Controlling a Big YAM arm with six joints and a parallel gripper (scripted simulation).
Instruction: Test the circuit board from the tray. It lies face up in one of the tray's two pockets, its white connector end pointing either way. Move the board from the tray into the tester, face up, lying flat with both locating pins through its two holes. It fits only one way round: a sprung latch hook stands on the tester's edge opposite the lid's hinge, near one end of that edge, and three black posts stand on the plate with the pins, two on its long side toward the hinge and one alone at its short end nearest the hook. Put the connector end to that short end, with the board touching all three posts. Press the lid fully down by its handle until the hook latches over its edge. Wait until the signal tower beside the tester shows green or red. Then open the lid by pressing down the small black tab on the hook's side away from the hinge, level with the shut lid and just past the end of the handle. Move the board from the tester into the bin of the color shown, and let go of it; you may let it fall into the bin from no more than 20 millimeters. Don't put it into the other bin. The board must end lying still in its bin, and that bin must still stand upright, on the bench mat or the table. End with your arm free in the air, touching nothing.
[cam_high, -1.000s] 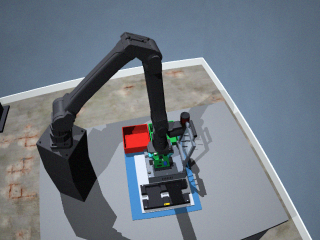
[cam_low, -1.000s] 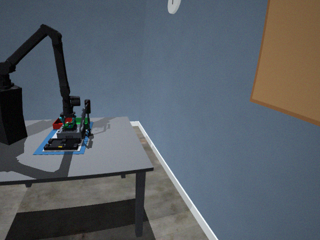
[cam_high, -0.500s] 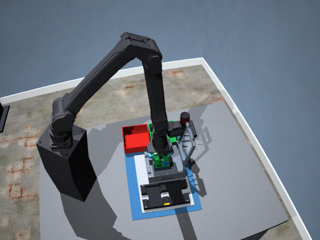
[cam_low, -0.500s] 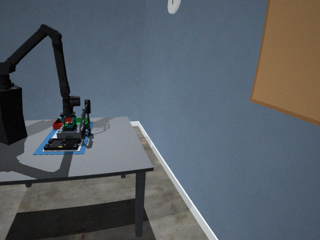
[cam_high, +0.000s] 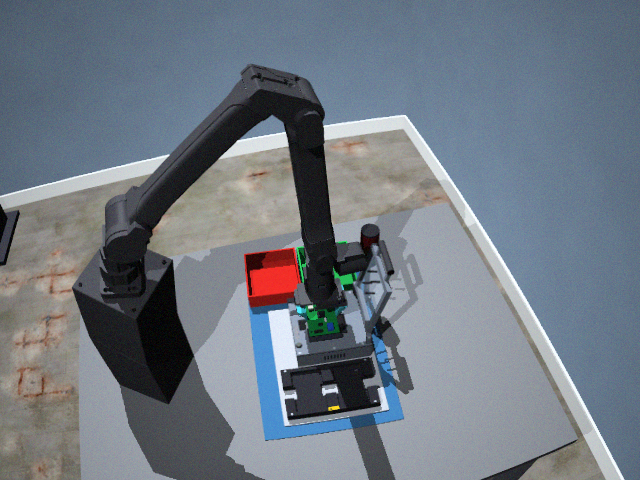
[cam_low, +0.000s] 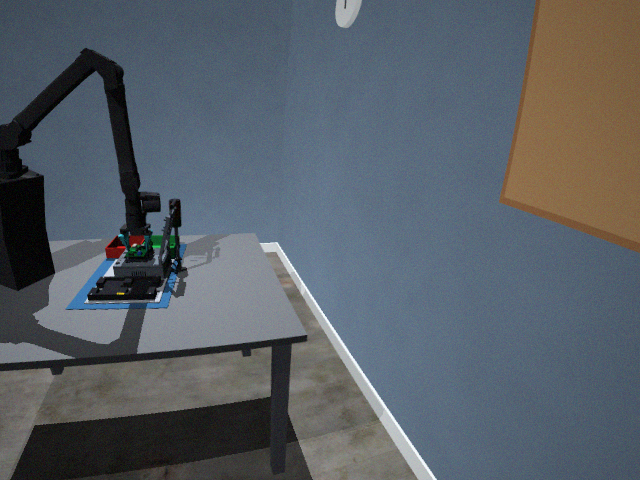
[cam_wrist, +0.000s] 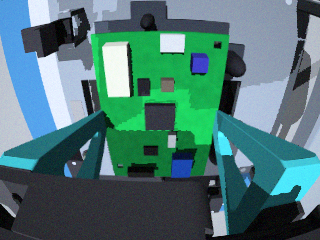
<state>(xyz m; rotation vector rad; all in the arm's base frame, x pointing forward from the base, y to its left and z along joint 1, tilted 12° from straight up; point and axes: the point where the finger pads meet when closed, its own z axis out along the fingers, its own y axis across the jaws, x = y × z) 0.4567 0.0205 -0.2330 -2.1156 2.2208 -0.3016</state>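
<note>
Right now my hand is right at the green circuit board. The rest, counted from my hand: black latch hook 6 cm behind, 6 cm to the left; then clear lid 12 cm ahead, 1 cm to the right, 9 cm above; then green bin 6 cm ahead, 20 cm to the left, 8 cm below.
</note>
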